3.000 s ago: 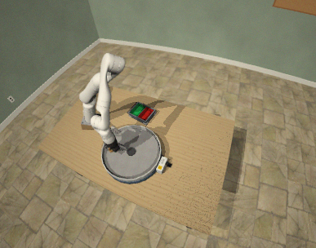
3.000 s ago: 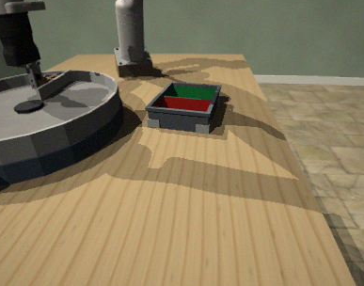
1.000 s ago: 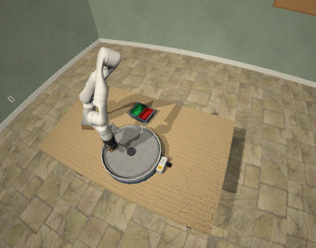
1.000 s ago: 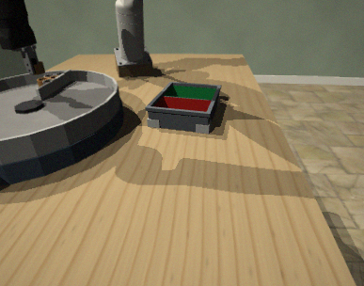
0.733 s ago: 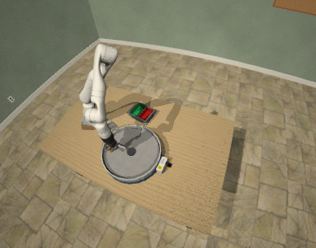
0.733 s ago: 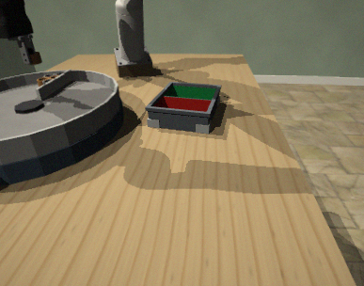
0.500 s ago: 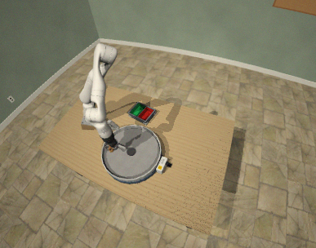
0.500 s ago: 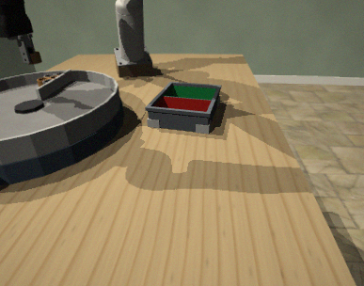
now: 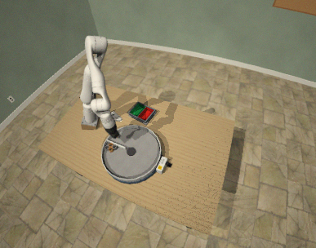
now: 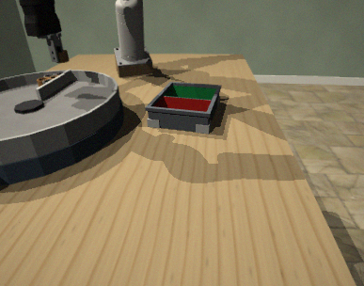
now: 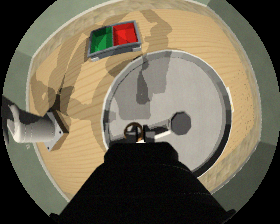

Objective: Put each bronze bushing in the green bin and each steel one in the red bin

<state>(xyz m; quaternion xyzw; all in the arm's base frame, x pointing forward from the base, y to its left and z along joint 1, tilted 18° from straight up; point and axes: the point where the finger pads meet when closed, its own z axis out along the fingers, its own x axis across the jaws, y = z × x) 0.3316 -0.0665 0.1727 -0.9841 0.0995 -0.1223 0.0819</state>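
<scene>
My gripper is now 40 mm past the bin, 320 mm to the right of it and 130 mm above it. Round my hand: grey turntable: 110 mm ahead, 20 mm to the right, 100 mm below.
</scene>
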